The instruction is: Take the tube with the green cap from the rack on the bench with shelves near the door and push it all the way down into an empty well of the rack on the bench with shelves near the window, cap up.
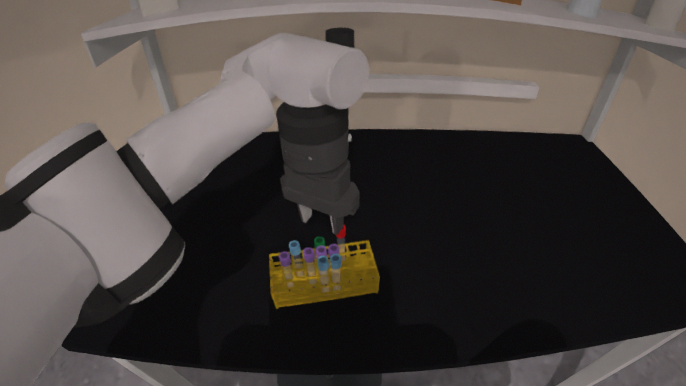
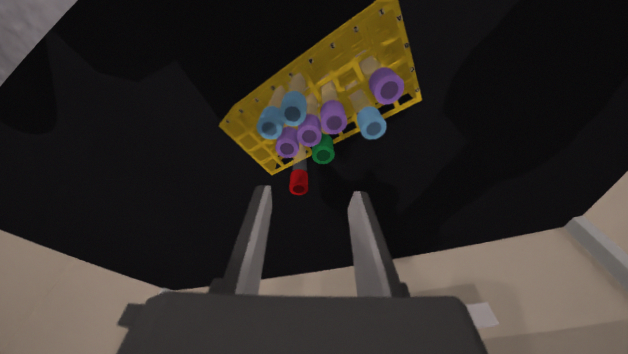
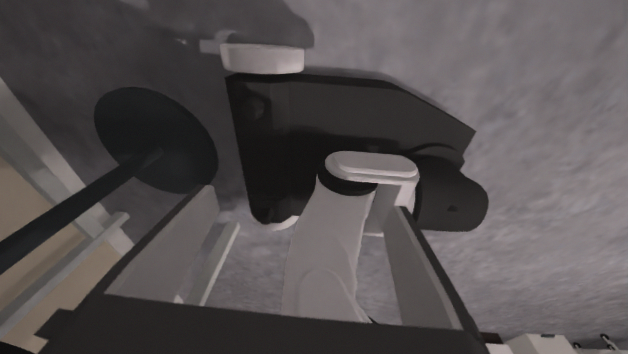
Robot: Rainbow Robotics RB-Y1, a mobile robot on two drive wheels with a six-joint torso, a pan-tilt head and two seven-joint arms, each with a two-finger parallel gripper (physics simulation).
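Places are measured from the robot's base along level axes (x up, y right, z ahead), in millimetres.
Pixels of known places: left gripper, fingertip midpoint: (image 1: 322, 224) (image 2: 311, 198); right gripper, fingertip midpoint: (image 3: 302, 206).
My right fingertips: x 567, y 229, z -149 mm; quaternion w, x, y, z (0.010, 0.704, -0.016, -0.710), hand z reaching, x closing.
Observation:
Ahead of a thing's pixels: the offset from my right fingertips to its top centre.
A yellow rack @[dx +404, dy -274, dz +547 mm] (image 1: 327, 299) (image 2: 345, 44) stands on the black bench top and holds several capped tubes. The tube with the green cap @[dx +467, dy -276, dz +558 mm] (image 1: 319, 242) (image 2: 323, 150) stands upright in the row at the far side of the rack, with purple caps close beside it. My left gripper (image 1: 320, 227) (image 2: 311, 198) points down above the far side of the rack, over the caps. Its fingers are partly open with nothing between them. My right gripper (image 3: 302, 206) is open and empty, low over the floor beside the robot's base. A second rack does not show.
A red-capped tube @[dx +467, dy -238, dz +588 mm] (image 1: 341, 231) (image 2: 299, 182) stands at the rack's far side, close to one left fingertip. Purple-capped and blue-capped tubes crowd the green cap. A shelf (image 1: 425, 11) runs above the back of the bench. A stool's round base @[dx -537, dy -307, dz +631 mm] (image 3: 165, 145) is near the right gripper.

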